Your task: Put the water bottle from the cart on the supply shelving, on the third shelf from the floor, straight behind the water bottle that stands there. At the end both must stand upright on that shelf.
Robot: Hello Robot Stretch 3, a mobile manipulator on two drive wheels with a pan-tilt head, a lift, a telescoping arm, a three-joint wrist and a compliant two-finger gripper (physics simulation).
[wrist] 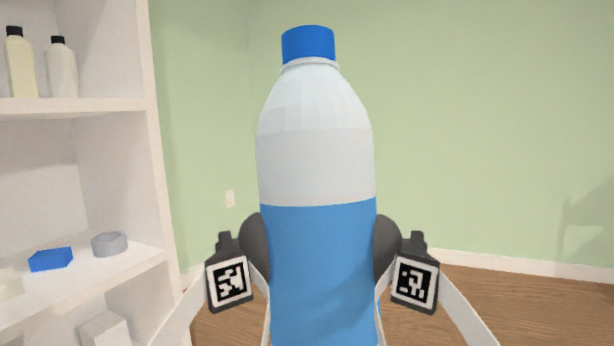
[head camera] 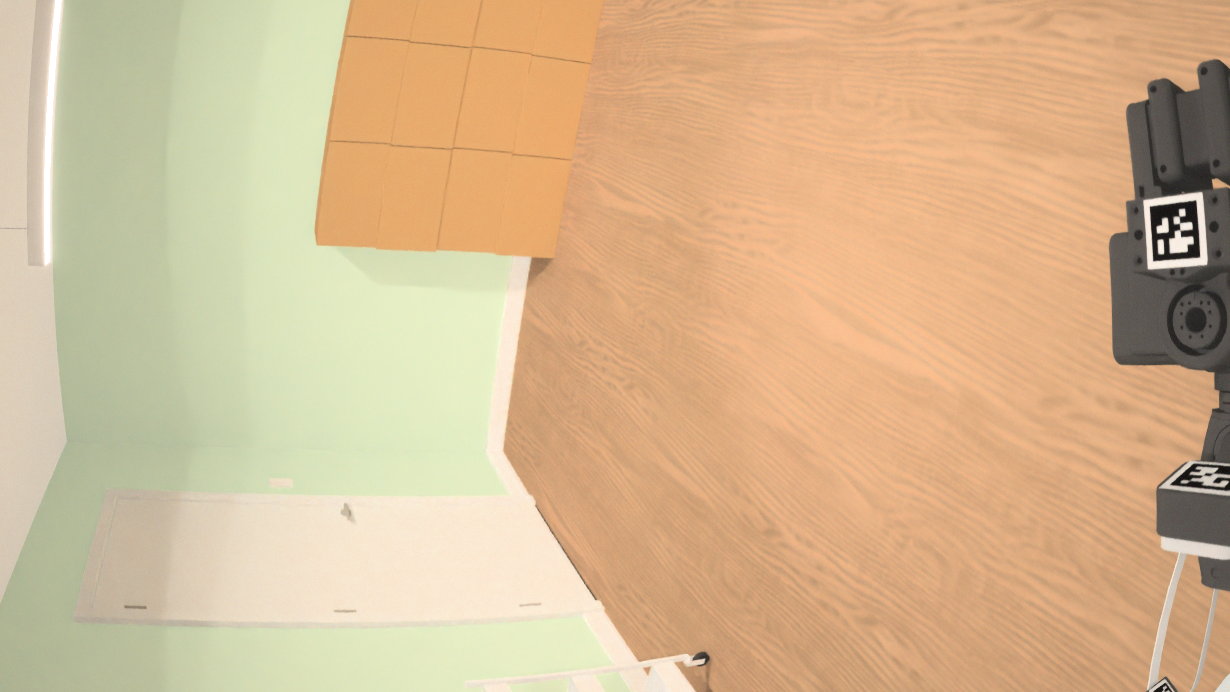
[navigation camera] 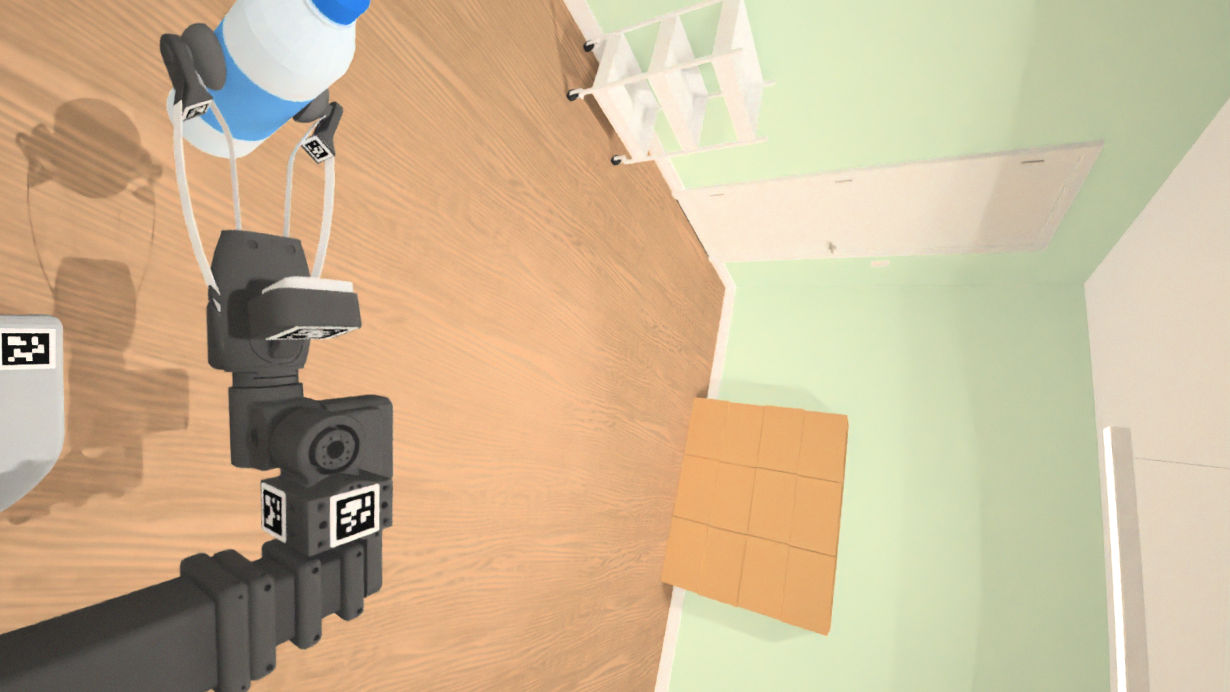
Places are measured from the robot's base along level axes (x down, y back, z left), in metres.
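Pixels of known places: gripper, fingertip midpoint: [wrist: 319,237].
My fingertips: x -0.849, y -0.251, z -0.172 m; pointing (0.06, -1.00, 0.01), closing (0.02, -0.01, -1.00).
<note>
Ahead of a thing's pixels: the offset from my fingertips to its top centre.
The water bottle @[dx -0.120, dy +0.011, dz +0.000 m] [navigation camera: 288,53] [wrist: 317,165], with a blue cap and blue label, is held upright in the wrist view. My gripper [navigation camera: 260,81] [wrist: 319,237] is shut on it, a finger pad on each side of the label. In the head view my wrist shows at the right edge, the fingertips out of view. The white supply shelving [wrist: 157,150] stands at the left in the wrist view, beyond the bottle and apart from it. One board bears a cream bottle @[dx -0.321, dy -0.467, dz +0.698 m] [wrist: 22,67] and a white bottle @[dx -0.318, dy -0.578, dz +0.687 m] [wrist: 62,70]. The water bottle on the shelving does not show.
On the shelving's lower board lie a blue box @[dx +0.275, dy -0.526, dz +0.786 m] [wrist: 51,259] and a grey ring @[dx +0.267, dy -0.629, dz +0.668 m] [wrist: 95,246]. The white wheeled cart [navigation camera: 739,86] [head camera: 593,668] stands by the wall near the door [navigation camera: 894,206] [head camera: 326,555]. Stacked orange-brown boxes [head camera: 481,103] [navigation camera: 778,499] stand along the wall.
</note>
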